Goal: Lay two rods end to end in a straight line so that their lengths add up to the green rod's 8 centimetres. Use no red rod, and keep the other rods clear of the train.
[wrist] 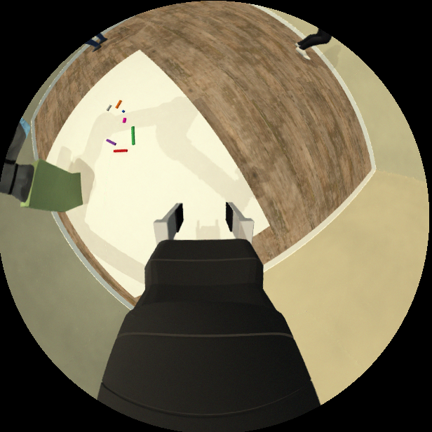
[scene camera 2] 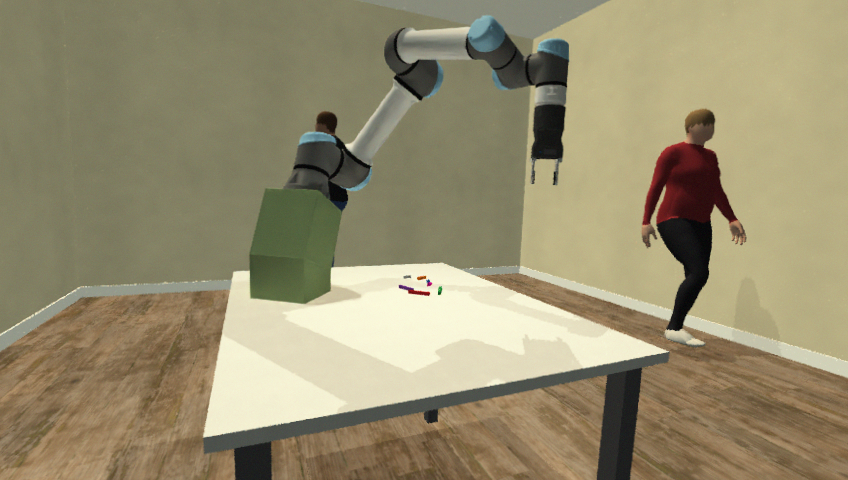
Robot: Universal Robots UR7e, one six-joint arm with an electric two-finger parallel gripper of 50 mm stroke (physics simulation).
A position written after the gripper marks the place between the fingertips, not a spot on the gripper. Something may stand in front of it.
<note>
In view: the gripper (scene camera 2: 543, 184).
The gripper also shows in the wrist view (wrist: 204, 211).
</note>
